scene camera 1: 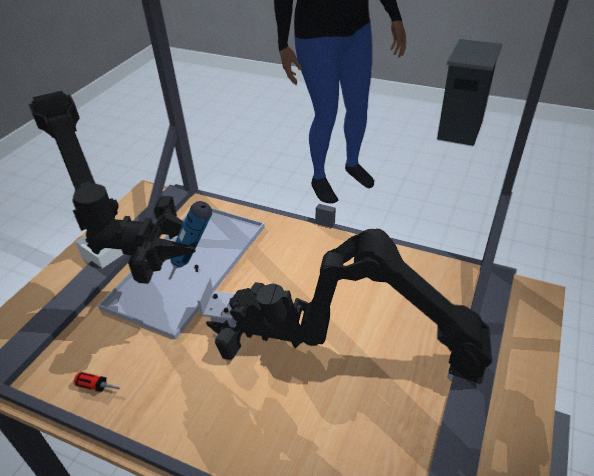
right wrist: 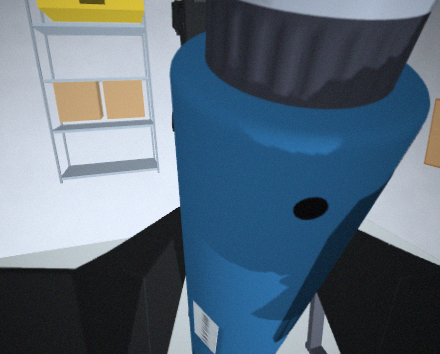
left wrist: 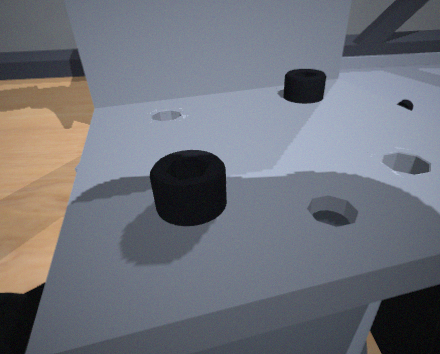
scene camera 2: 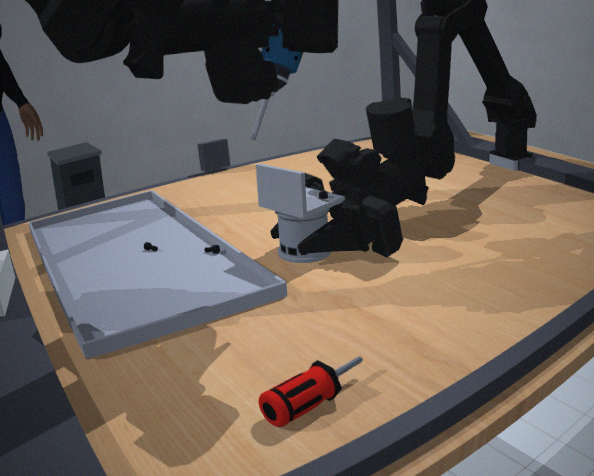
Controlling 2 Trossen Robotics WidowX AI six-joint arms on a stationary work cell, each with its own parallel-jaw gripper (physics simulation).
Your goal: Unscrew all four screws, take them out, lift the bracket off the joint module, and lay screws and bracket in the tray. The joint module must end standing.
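The grey joint module [scene camera 2: 298, 231] stands upright on the table, the bracket [scene camera 1: 212, 302] [scene camera 2: 280, 189] [left wrist: 260, 250] on top. Two black screws [left wrist: 189, 187] [left wrist: 305, 86] sit in the bracket; its other holes in the left wrist view hold no screws. Two loose screws [scene camera 2: 150, 247] [scene camera 2: 212, 249] lie in the tray [scene camera 1: 137, 324] [scene camera 2: 185, 320]. My left gripper [scene camera 2: 289, 239] is shut on the joint module below the bracket. My right gripper [scene camera 1: 186, 241] [right wrist: 245, 219] is shut on a blue power screwdriver [scene camera 1: 194, 227] [scene camera 2: 284, 52] [right wrist: 270, 175], tilted, bit downward, above the tray.
A red-handled screwdriver [scene camera 1: 89, 381] [scene camera 2: 300, 392] lies near the table's front edge. The tray is right beside the module. Dark frame posts [scene camera 1: 172, 100] [scene camera 1: 525, 120] rise at the table's sides. A person [scene camera 1: 332, 90] stands beyond the far edge.
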